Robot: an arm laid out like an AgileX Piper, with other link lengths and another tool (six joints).
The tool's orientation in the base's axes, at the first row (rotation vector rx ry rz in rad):
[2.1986 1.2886 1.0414]
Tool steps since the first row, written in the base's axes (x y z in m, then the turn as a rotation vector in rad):
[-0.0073 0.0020 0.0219 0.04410 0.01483 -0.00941]
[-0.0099 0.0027 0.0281 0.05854 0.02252 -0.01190]
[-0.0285 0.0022 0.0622 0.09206 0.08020 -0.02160]
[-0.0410 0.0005 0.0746 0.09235 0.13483 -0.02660]
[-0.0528 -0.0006 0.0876 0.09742 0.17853 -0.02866]
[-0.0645 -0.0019 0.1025 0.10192 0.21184 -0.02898]
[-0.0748 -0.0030 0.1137 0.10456 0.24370 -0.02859]
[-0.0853 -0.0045 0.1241 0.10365 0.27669 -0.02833]
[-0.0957 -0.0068 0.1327 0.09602 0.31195 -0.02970]
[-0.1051 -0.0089 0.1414 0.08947 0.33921 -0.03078]
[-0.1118 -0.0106 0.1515 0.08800 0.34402 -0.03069]
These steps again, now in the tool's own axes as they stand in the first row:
[0.0084 0.0089 -0.0197 0.02234 0.01190 0.04016]
[0.0107 0.0110 -0.0257 0.03234 0.01475 0.05303]
[0.0184 0.0225 -0.0620 0.08835 -0.00122 0.08699]
[0.0182 0.0241 -0.0796 0.13356 -0.03178 0.09255]
[0.0189 0.0262 -0.0970 0.17198 -0.05219 0.09941]
[0.0203 0.0297 -0.1156 0.20196 -0.06658 0.10431]
[0.0207 0.0316 -0.1308 0.23042 -0.08085 0.10728]
[0.0205 0.0330 -0.1456 0.25872 -0.09782 0.10769]
[0.0188 0.0337 -0.1591 0.28629 -0.12086 0.10414]
[0.0177 0.0349 -0.1720 0.30740 -0.13905 0.10091]
[0.0183 0.0384 -0.1837 0.31115 -0.14227 0.09992]

